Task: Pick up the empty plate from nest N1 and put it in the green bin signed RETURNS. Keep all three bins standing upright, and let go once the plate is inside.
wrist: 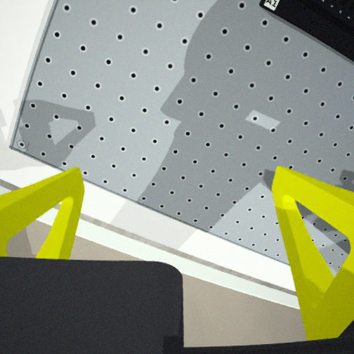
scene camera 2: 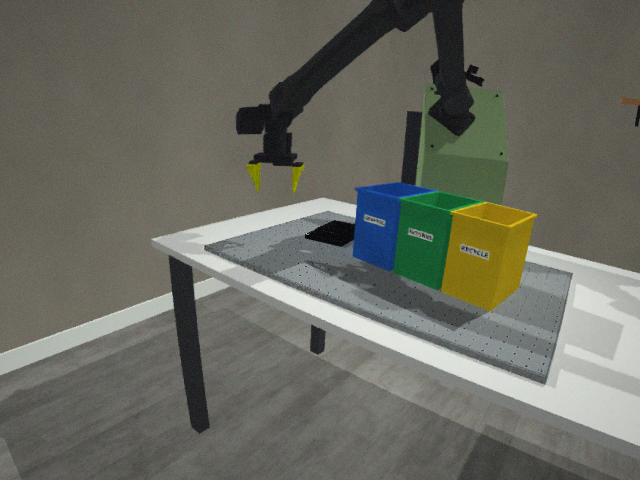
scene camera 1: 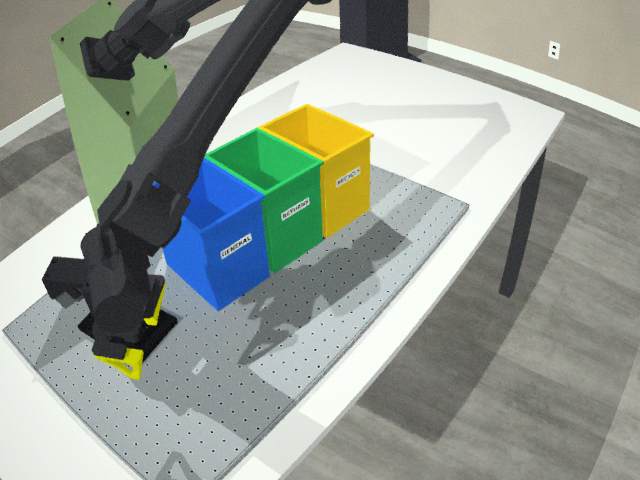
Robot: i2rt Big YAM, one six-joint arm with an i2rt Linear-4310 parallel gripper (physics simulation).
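Where they show: gripper, between the fingertips: (scene camera 2: 275,191) (scene camera 1: 143,350); arm's base, origin of its link: (scene camera 2: 451,116) (scene camera 1: 105,61).
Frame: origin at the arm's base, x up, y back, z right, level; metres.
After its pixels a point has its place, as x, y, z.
A black plate (scene camera 1: 164,327) @[-0.363, -0.356, 0.042] (scene camera 2: 333,233) @[-0.349, -0.348, 0.057] (wrist: 320,26) with rows of small wells lies flat on the perforated board, beside the blue bin. A corner tag reads A1 in the wrist view; no N1 sign is readable. My gripper (scene camera 1: 143,350) @[-0.228, -0.510, 0.092] (scene camera 2: 276,190) @[-0.228, -0.510, 0.092] (wrist: 177,177) is open and empty, pointing down, well above the board. It hides much of the plate in scene camera 1; in the wrist view the plate is at the top right, beyond the fingers. The green bin (scene camera 1: 293,232) @[-0.311, -0.304, -0.236] (scene camera 2: 420,260) @[-0.321, -0.299, -0.254], signed RETURNS, stands upright between the other two bins; its visible inside shows no plate.
The blue GENERAL bin (scene camera 1: 240,273) @[-0.325, -0.338, -0.118] (scene camera 2: 374,240) @[-0.312, -0.337, -0.124] stands upright between the plate and the green bin. The yellow RECYCLE bin (scene camera 1: 346,204) @[-0.325, -0.267, -0.365] (scene camera 2: 470,279) @[-0.324, -0.265, -0.373] stands upright on the far side. The perforated board (scene camera 1: 320,330) @[-0.375, -0.477, -0.194] (scene camera 2: 361,304) @[-0.375, -0.475, -0.292] (wrist: 120,75) lies on the white table (scene camera 1: 439,87) @[-0.388, 0.161, -0.943]. A light green pedestal (scene camera 1: 85,134) @[-0.118, -0.048, 0.072] (scene camera 2: 465,175) @[-0.164, -0.004, -0.087] rises behind.
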